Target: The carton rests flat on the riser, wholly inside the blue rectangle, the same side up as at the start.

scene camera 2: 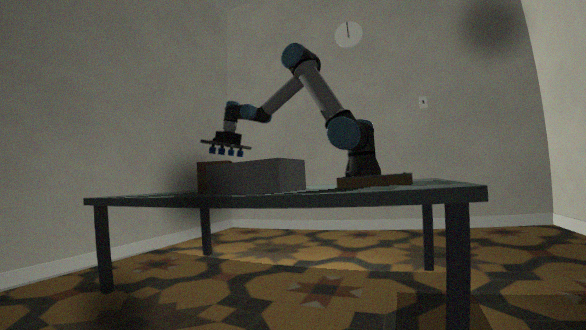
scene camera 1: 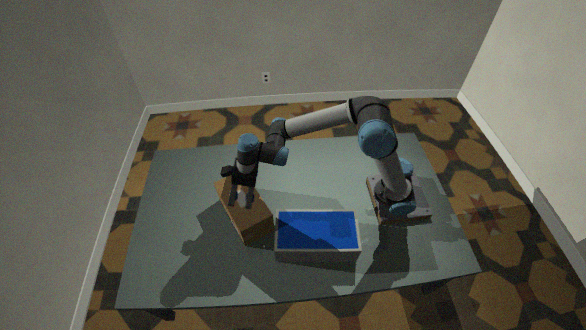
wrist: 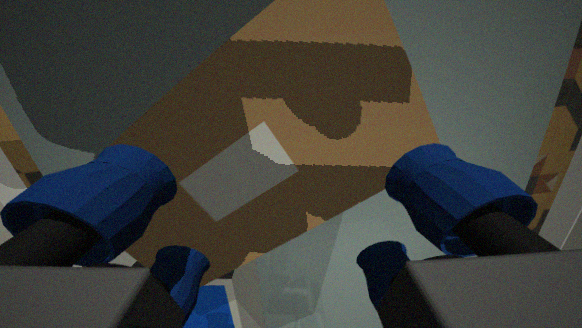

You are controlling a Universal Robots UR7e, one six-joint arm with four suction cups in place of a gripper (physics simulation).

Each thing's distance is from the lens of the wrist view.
my suction head [wrist: 117,194]: 0.08 m
brown carton [wrist: 295,119]: 0.13 m
The marked spots on the brown carton and my suction head are 0.10 m apart.
